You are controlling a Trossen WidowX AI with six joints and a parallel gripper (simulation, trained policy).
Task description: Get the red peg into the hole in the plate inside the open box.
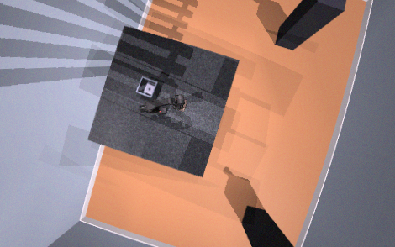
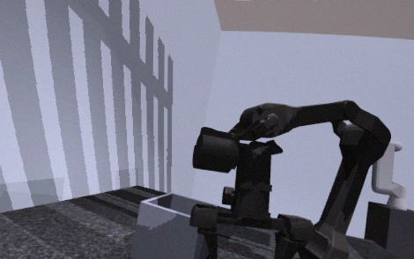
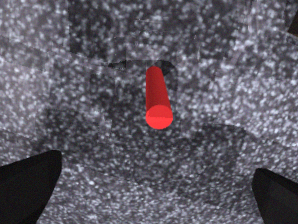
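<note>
The red peg lies 7 cm below my gripper tip and 1 cm to the right of it. Round my gripper tip: pale plate: 20 cm to the right, 17 cm ahead, 6 cm below.
</note>
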